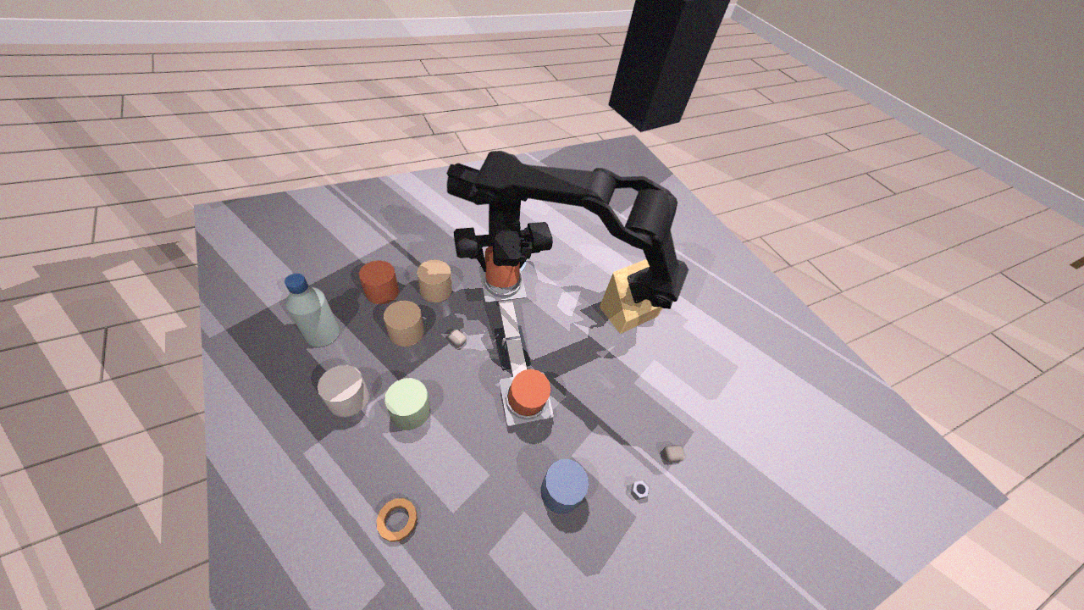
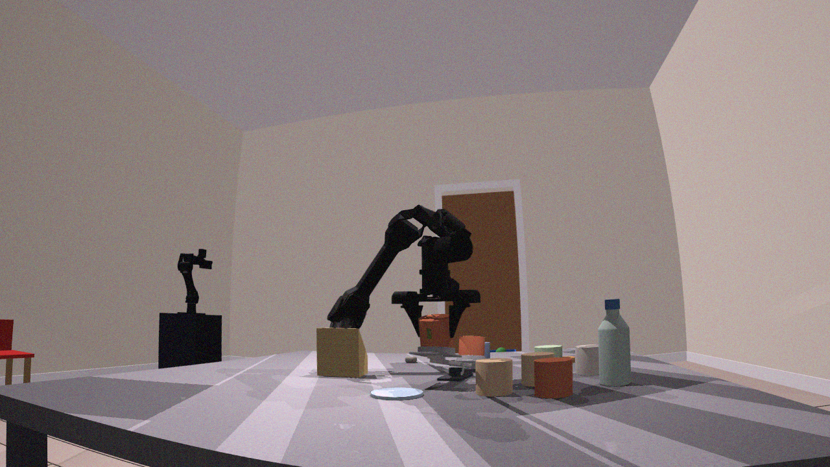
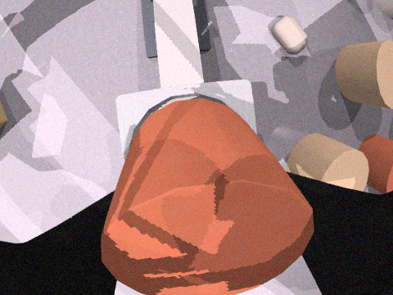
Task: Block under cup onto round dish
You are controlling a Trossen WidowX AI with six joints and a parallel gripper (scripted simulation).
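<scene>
My gripper tip is now 20 mm above the teal block and 10 mm to the right of it. The rest, counted from my gripper tip: round pale blue dish 100 mm to the right, 100 mm below, 70 mm behind; balance 120 mm to the left, 70 mm below, 40 mm ahead; green cup 290 mm ahead, 160 mm to the left, 70 mm below.
</scene>
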